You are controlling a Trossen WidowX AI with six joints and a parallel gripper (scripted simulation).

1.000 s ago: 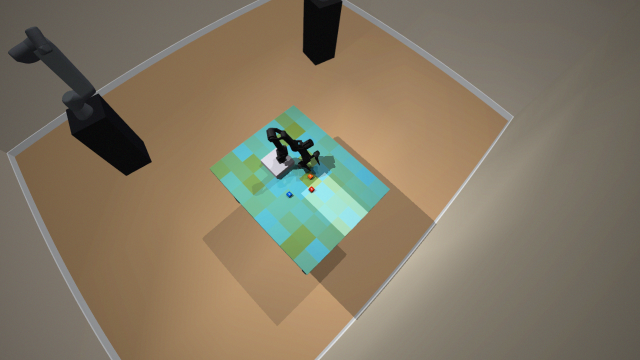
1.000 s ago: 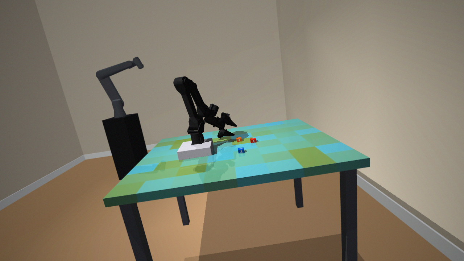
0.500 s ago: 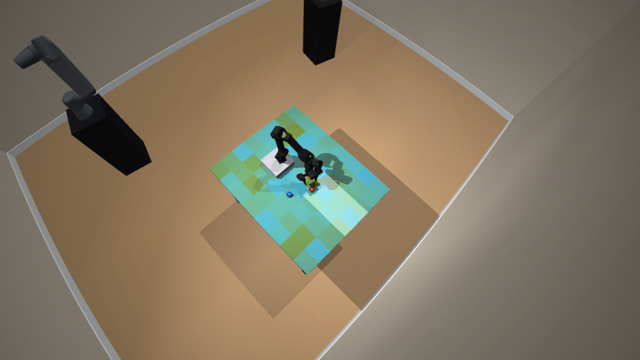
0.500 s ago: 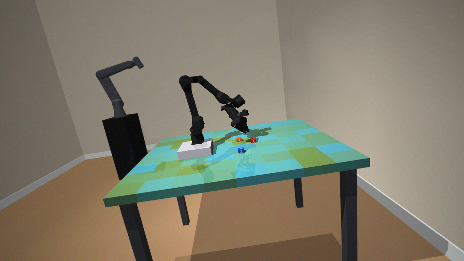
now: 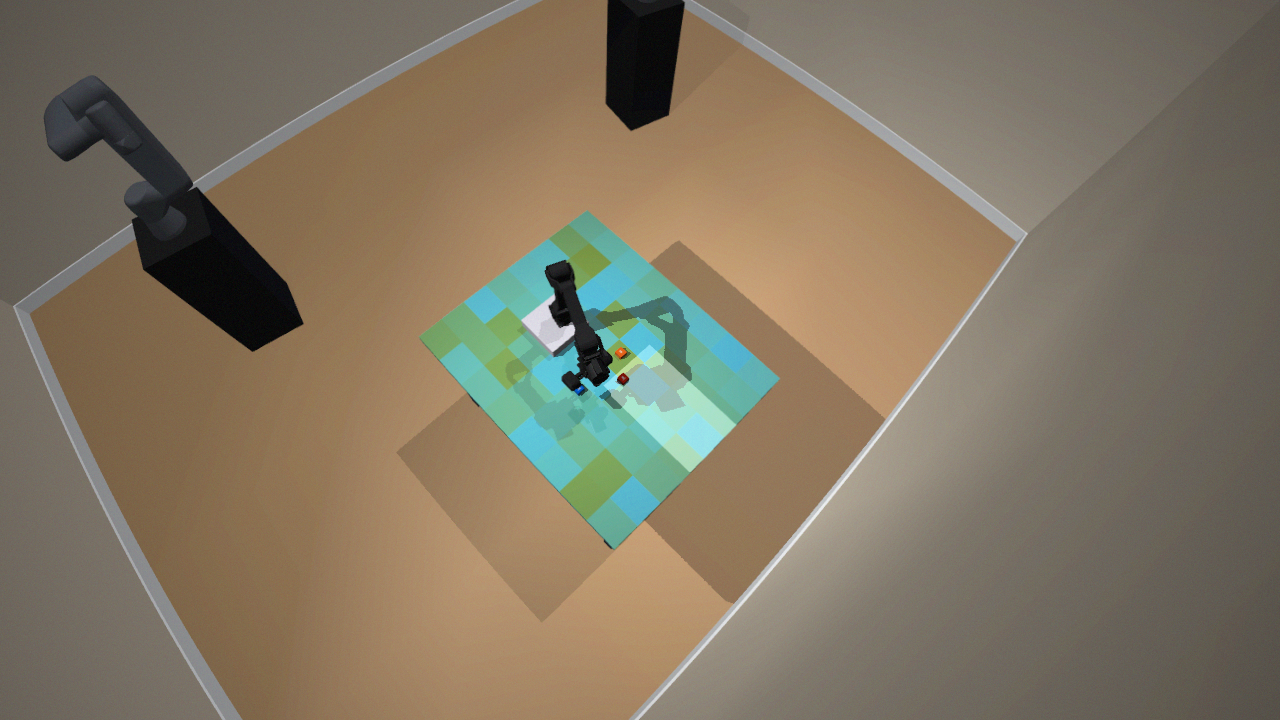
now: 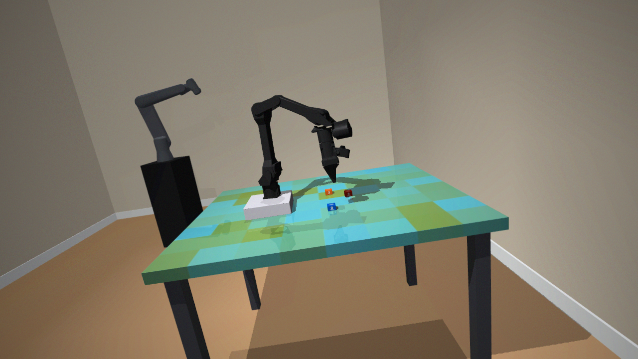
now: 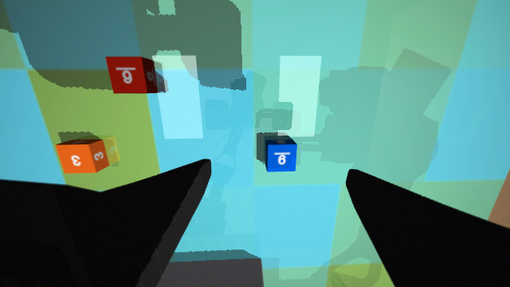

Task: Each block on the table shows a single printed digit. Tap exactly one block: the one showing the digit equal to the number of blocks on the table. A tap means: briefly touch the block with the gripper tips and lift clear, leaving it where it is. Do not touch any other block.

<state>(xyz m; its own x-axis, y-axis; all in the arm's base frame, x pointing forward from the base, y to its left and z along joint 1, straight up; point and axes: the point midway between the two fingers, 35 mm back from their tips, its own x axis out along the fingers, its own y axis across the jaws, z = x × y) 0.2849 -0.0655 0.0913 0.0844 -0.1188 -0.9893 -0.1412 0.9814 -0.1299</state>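
My gripper tip is 60 mm past the orange block, 190 mm to the right of it and 90 mm above it. From my gripper tip the other things lie so: blue block (20 mm behind, 20 mm to the right, 90 mm below); red block (40 mm ahead, 140 mm to the left, 90 mm below).
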